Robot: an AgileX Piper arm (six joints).
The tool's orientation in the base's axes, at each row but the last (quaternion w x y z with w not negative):
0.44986 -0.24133 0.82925 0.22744
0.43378 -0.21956 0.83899 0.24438
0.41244 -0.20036 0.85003 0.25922
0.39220 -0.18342 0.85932 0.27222
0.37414 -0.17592 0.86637 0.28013
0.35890 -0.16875 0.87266 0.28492
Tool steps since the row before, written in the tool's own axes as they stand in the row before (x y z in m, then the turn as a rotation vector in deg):
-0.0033 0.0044 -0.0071 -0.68 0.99 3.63
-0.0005 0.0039 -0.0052 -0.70 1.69 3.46
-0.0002 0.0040 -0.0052 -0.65 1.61 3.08
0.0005 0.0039 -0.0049 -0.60 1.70 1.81
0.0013 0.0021 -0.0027 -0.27 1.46 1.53
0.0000 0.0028 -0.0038 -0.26 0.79 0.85
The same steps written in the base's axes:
-0.0056 -0.0001 0.0070 2.04 3.06 -1.04
-0.0052 0.0000 0.0039 1.54 3.51 -0.79
-0.0052 0.0000 0.0040 1.32 3.21 -0.65
-0.0052 0.0000 0.0035 0.52 2.50 0.03
-0.0034 -0.0001 0.0013 0.27 2.11 -0.14
-0.0034 -0.0002 0.0033 0.23 1.17 -0.01

